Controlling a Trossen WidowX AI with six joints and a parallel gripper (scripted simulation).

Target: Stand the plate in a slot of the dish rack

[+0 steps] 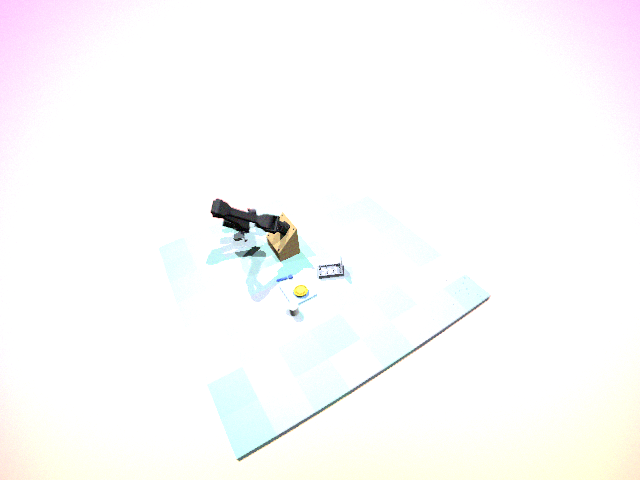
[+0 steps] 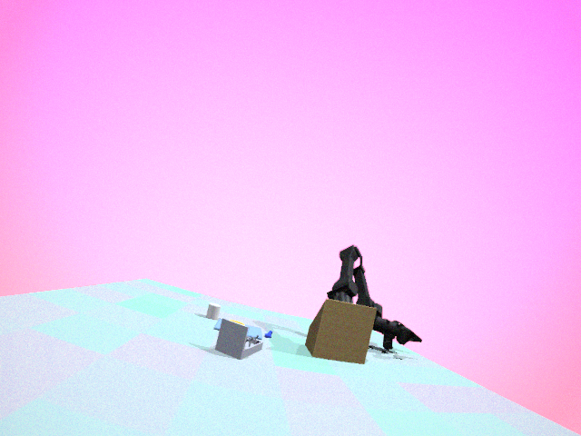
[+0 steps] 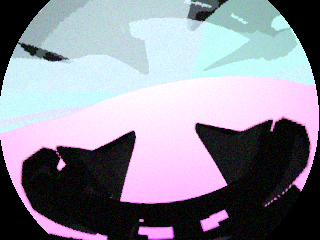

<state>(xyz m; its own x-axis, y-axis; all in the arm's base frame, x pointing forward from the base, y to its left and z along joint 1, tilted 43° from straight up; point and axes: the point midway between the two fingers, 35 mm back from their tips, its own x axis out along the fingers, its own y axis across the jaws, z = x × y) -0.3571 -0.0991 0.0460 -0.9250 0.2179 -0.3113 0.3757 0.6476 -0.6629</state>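
The yellow plate is 70 cm ahead of my gripper tip, 6 cm below it and 2 cm to the right of it. From my gripper tip the other things lie so: grey dish rack (68 cm ahead, 17 cm to the left, 5 cm below); then white cup (78 cm ahead, 11 cm to the right, 5 cm below); then blue spoon (58 cm ahead, 7 cm below, 3 cm to the right).
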